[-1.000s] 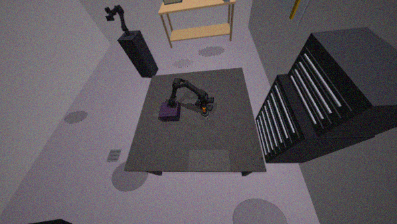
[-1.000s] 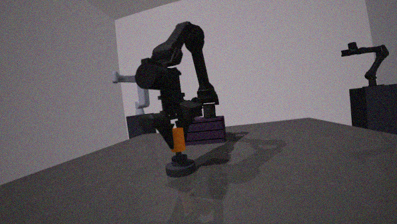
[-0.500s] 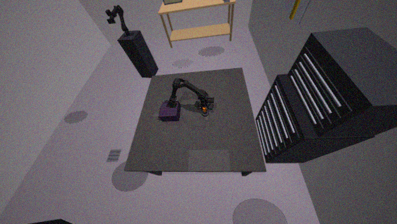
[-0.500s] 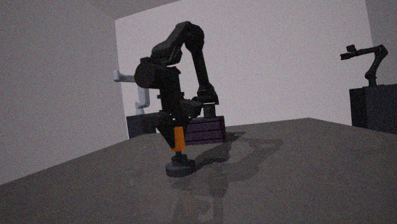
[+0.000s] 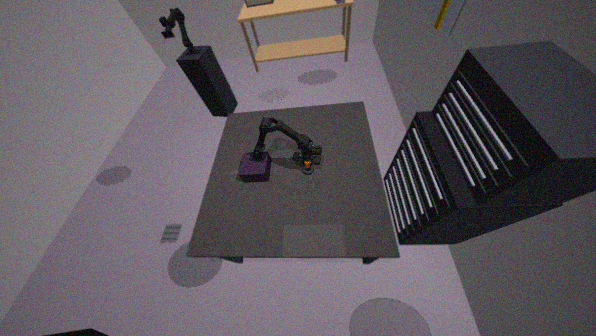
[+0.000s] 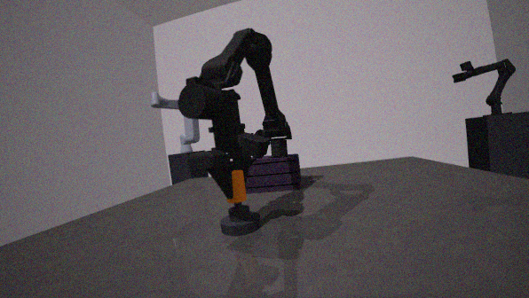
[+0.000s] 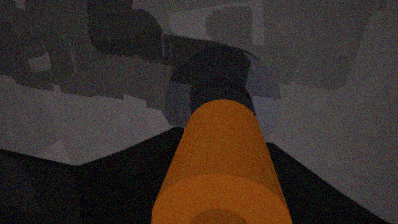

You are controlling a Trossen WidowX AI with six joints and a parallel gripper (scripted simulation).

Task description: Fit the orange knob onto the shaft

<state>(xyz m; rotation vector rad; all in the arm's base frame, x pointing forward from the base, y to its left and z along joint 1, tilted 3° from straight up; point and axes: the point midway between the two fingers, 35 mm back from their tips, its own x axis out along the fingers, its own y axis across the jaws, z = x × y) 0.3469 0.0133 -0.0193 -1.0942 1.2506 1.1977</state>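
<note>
Right now my gripper tip is 20 mm below the orange knob. From my gripper tip the other things lie so: D-shaped shaft 40 mm below.
</note>
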